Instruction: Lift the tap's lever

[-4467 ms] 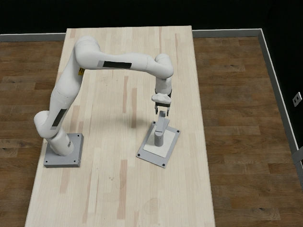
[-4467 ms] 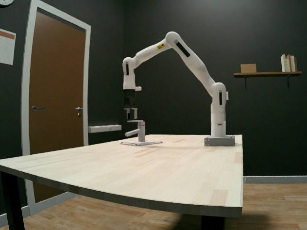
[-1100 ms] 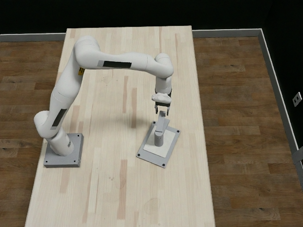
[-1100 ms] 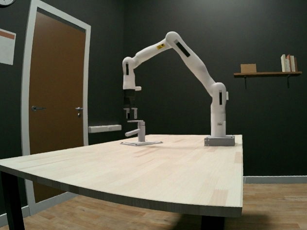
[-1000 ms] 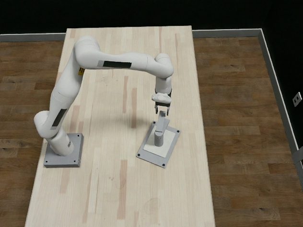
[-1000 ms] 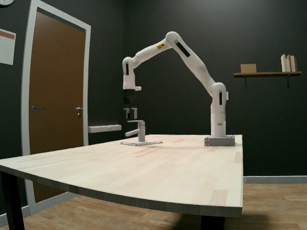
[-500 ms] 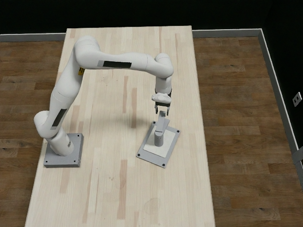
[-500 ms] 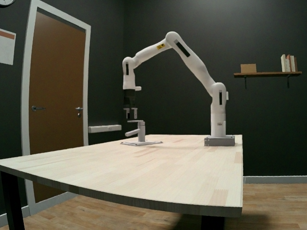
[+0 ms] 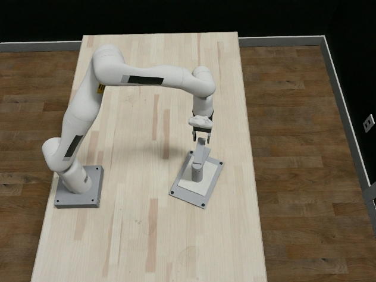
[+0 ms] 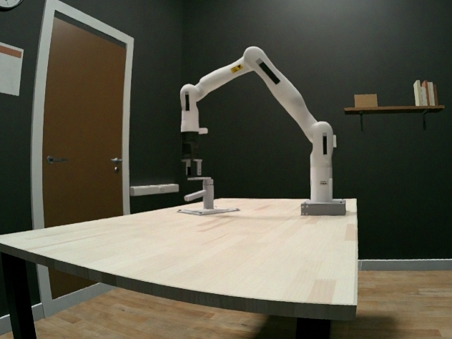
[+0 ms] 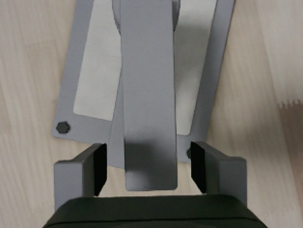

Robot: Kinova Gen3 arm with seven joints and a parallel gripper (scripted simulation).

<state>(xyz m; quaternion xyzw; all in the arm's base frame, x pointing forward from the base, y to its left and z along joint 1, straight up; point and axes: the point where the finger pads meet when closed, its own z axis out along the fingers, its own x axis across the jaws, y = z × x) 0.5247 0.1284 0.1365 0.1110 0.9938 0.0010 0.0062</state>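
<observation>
Now: the lever 1 cm behind my hand, 4 cm to the right of it and 3 cm below it. From my hand the other things lie so: base plate: 2 cm behind, 10 cm to the right, 18 cm below; tap: 1 cm behind, 7 cm to the right, 8 cm below.
</observation>
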